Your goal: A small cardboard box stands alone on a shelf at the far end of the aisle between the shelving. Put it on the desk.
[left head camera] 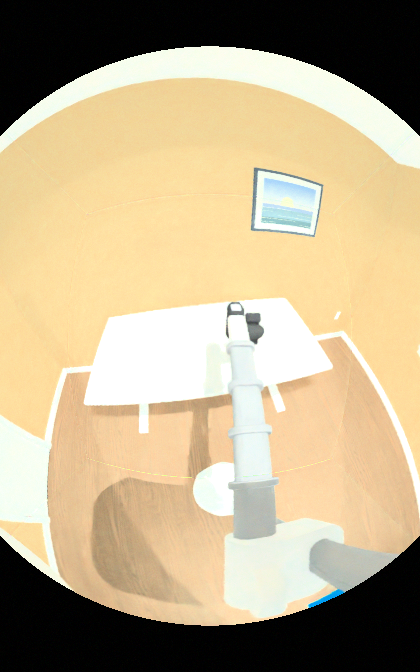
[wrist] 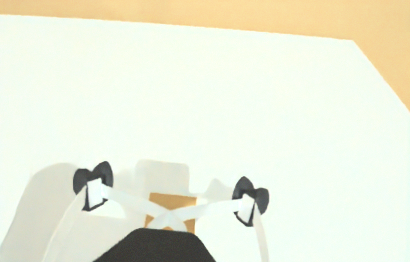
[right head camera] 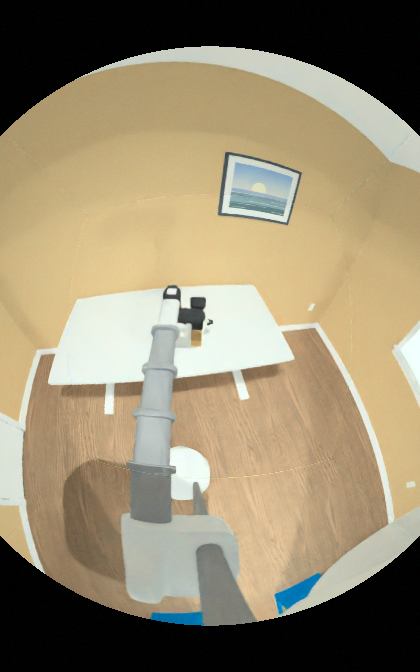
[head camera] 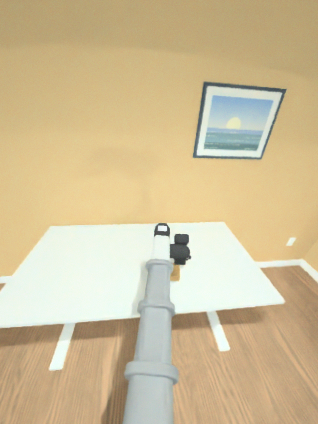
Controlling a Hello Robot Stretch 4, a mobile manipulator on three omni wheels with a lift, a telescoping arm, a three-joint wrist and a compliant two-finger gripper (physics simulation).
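Frame: origin at the robot's base, x back, y right, z up, level; metres.
Seen in the pictures: gripper, between the fingertips: (wrist: 174,185).
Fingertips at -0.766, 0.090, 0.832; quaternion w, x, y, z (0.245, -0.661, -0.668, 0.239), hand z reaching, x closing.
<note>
A point is followed by its place in that frame, as x, y, z.
The small cardboard box (head camera: 175,273) {-0.722, 0.095, 0.742} (right head camera: 196,338) (wrist: 172,201) {-0.788, 0.090, 0.742} is orange-brown and rests on the white desk (head camera: 90,270) {-0.731, -0.420, 0.693} (left head camera: 150,350) (right head camera: 100,340) (wrist: 200,90) {-1.056, 0.116, 0.692}, right of the arm in the right head view. In the wrist view its lower part is hidden by the dark gripper body and the pale finger strips. My gripper (wrist: 174,185) {-0.766, 0.090, 0.832} is open, its black-tipped fingers wide apart with a gap on both sides of the box. It hangs above the desk, apart from the box. The left head view does not show the box.
The telescoping arm (head camera: 156,330) {-0.243, 0.004, 1.177} (left head camera: 251,410) (right head camera: 155,395) reaches over the desk's front edge. A tan wall with a framed picture (head camera: 235,122) {-1.373, 0.444, 1.507} (left head camera: 287,202) (right head camera: 259,189) stands behind the desk. White desk legs (head camera: 218,330) (right head camera: 241,385) show below. Blue pieces (right head camera: 297,592) lie at the lower edge.
</note>
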